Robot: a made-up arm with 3 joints. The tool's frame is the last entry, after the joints.
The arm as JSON. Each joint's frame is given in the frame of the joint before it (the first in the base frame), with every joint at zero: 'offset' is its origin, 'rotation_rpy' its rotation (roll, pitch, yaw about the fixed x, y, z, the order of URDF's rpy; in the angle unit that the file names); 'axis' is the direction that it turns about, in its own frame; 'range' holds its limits. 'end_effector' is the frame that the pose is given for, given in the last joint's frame.
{
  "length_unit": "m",
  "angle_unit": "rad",
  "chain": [
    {
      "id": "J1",
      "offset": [
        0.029,
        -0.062,
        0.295
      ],
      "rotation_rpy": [
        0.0,
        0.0,
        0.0
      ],
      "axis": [
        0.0,
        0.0,
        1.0
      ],
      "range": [
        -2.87,
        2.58
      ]
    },
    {
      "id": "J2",
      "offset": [
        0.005,
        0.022,
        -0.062
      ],
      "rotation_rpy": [
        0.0,
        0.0,
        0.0
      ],
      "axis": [
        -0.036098,
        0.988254,
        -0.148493
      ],
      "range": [
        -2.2,
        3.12
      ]
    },
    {
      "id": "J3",
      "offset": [
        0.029,
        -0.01,
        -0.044
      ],
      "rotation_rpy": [
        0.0,
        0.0,
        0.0
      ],
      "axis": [
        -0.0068,
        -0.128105,
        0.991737
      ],
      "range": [
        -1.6,
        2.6
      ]
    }
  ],
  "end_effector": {
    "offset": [
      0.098,
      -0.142,
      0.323
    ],
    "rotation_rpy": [
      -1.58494,
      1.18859,
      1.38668
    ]
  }
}
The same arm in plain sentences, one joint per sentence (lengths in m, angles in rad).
The arm has three revolute joints in a row. What follows holds with every joint at zero, and every direction is one of the base frame's. Joint 1 sits 0.029 m along +x and 0.062 m along -y and 0.295 m along +z from the base frame's origin and turns about +z, from -2.87 to 2.58 rad. Joint 2 sits 0.005 m along +x and 0.022 m along +y and 0.062 m along -z from joint 1 and turns about the direction (-0.036098, 0.988254, -0.148493), from -2.2 to 3.12 rad. Joint 3 sits 0.029 m along +x and 0.01 m along -y and 0.044 m along -z from joint 2 and turns about the direction (-0.0068, -0.128105, 0.991737), from -1.6 to 2.6 rad. The tool frame, which is the frame that the pose is given for, sits 0.098 m along +x and 0.142 m along -y and 0.323 m along +z from joint 3; its axes are the base frame's turned by roll -1.5849, pitch 1.1886 and yaw 1.3867 rad (as in URDF: about the fixed x, then y, then z).
